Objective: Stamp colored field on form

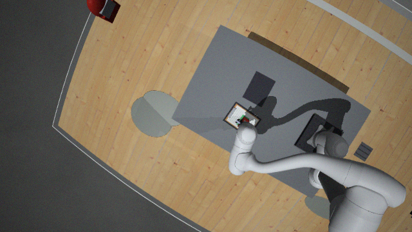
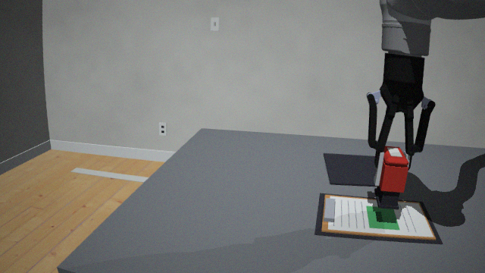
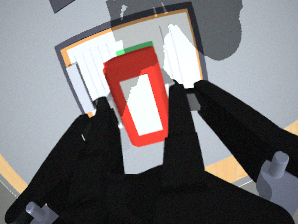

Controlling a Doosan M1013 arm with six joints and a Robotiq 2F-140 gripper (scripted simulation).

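Right now the form is 2 cm ahead of my hand, 1 cm to the right of it and 10 cm below it. The rest, counted from my hand: red stamp: 2 cm below; then dark mat: 5 cm ahead, 28 cm to the right, 11 cm below.
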